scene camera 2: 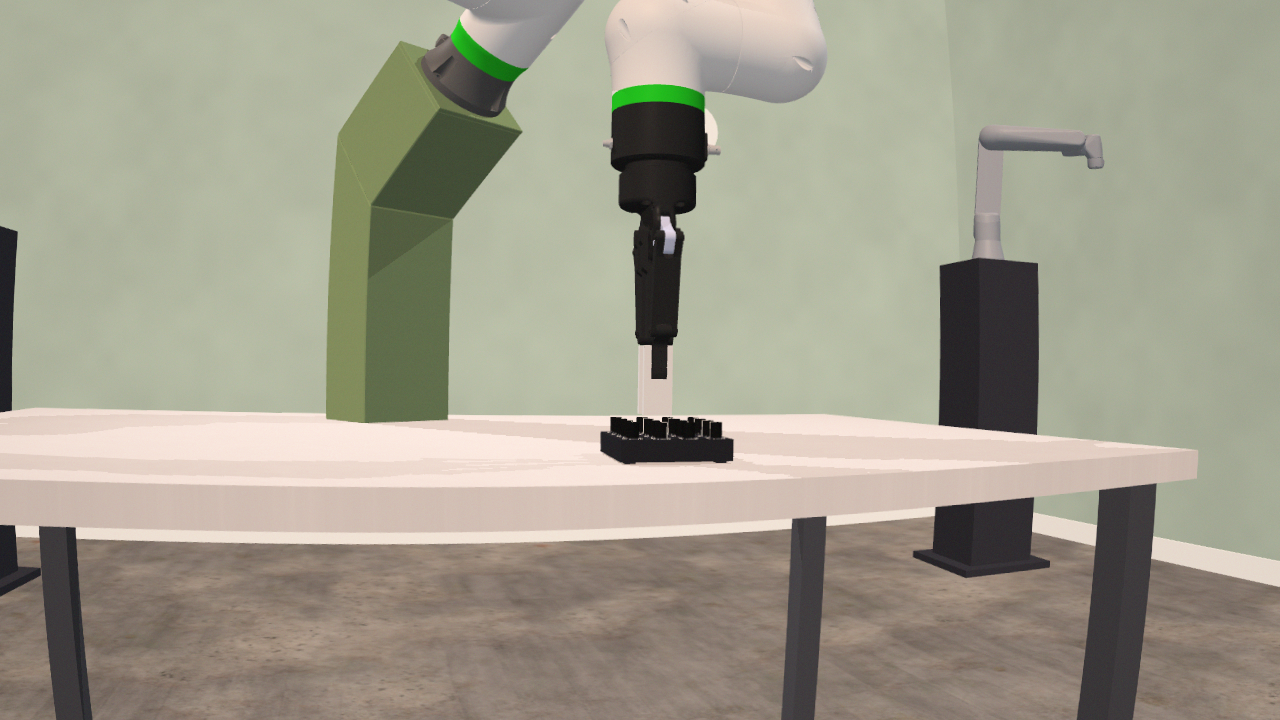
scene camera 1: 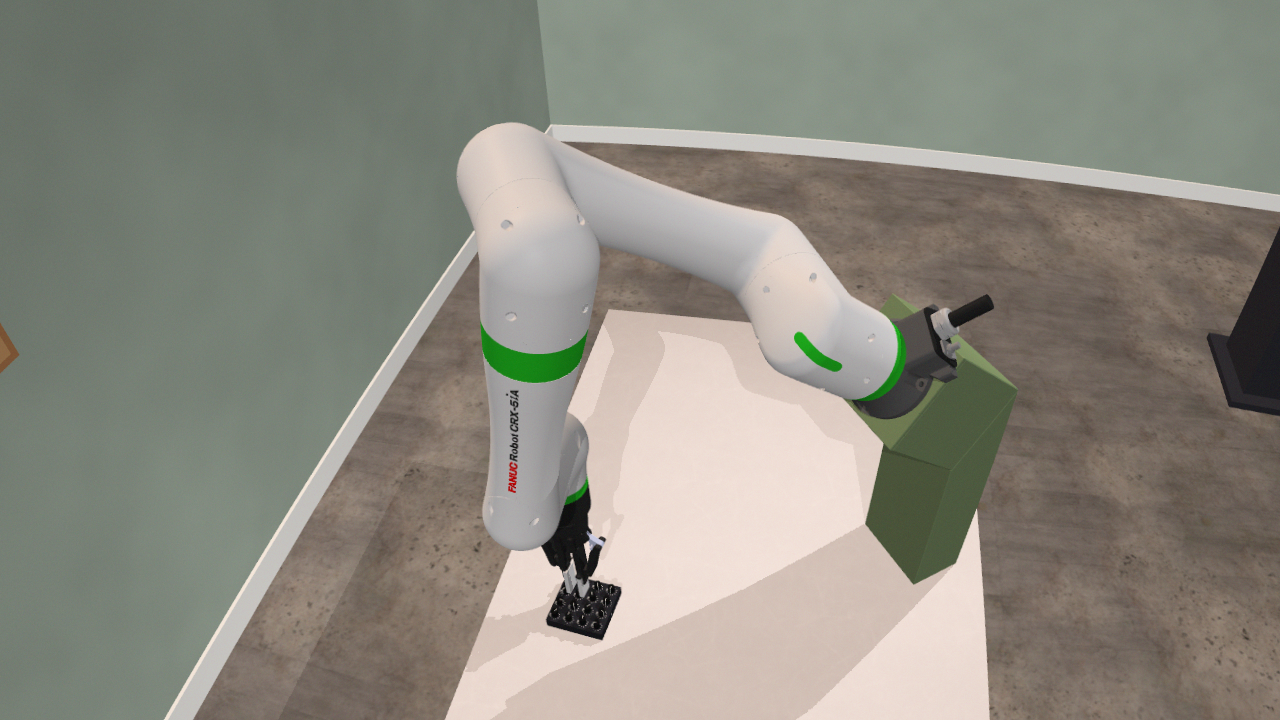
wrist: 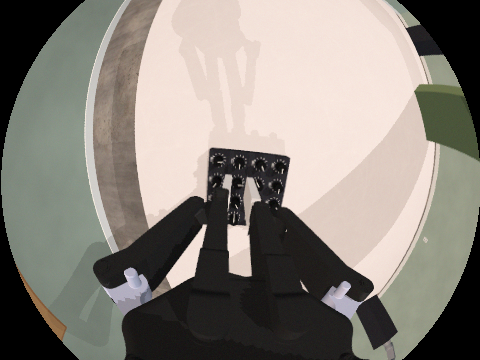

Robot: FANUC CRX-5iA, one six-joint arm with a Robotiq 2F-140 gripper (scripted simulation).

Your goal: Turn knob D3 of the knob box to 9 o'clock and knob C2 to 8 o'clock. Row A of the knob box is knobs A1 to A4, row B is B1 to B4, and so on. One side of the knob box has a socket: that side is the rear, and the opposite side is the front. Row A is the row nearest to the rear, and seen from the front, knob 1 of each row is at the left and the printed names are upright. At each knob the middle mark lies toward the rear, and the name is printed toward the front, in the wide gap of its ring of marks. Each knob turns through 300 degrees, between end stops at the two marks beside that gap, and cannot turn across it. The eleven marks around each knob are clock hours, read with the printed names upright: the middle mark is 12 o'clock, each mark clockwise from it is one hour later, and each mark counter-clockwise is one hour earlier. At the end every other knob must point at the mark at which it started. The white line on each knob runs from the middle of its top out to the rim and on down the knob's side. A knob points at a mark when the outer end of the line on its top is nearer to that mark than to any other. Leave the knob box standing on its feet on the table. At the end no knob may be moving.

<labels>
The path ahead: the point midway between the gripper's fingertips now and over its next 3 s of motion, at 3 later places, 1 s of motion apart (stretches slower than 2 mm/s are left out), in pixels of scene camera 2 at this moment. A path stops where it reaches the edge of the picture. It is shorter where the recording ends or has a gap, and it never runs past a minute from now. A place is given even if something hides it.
My gripper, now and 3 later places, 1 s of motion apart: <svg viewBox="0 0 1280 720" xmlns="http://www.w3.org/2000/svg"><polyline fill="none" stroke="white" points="654,414 654,428 654,391 655,374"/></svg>
</labels>
